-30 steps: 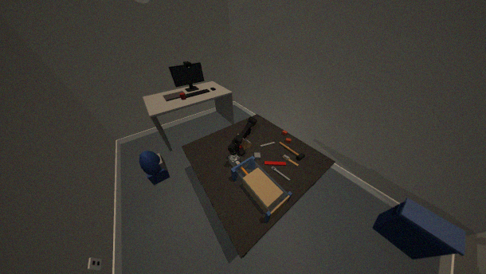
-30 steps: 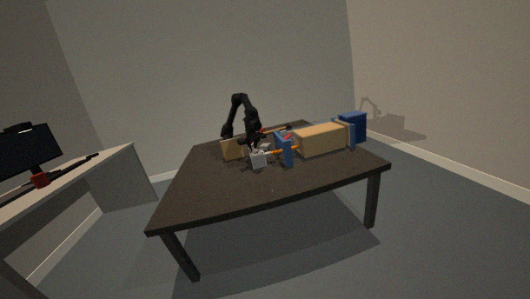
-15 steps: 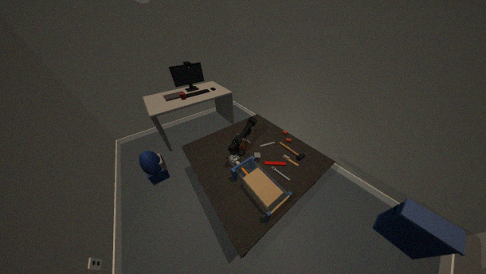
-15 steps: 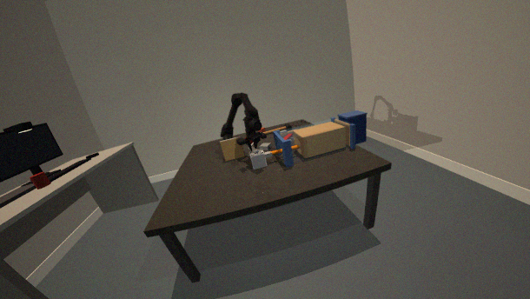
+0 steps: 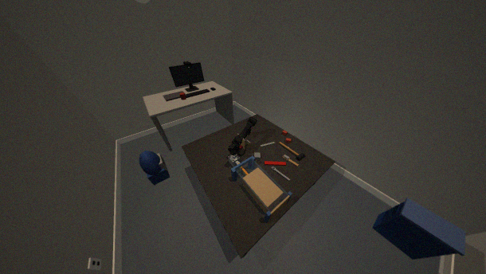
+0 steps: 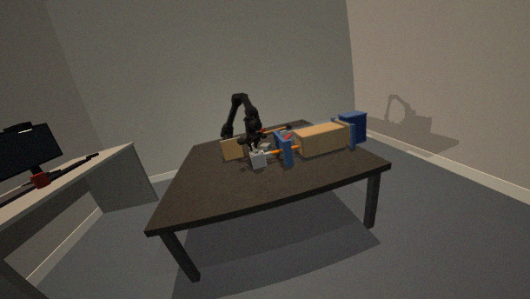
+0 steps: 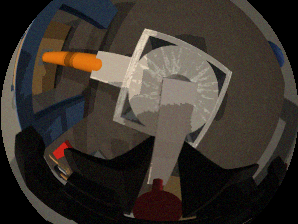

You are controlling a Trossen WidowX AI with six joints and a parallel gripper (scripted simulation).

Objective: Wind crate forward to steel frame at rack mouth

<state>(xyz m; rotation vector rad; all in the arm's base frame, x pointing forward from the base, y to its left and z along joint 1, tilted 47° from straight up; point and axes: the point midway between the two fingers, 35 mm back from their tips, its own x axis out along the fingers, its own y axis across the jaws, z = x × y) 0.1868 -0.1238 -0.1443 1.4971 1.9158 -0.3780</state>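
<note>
Right now the winch handle is 2 cm to the left of my gripper tip and 2 cm above it. Also, from my gripper tip: red knob 2 cm behind, 5 cm to the left, 5 cm above; grey hand winch 6 cm to the right, 6 cm below; blue frame 17 cm ahead, 3 cm to the right, 2 cm above.
</note>
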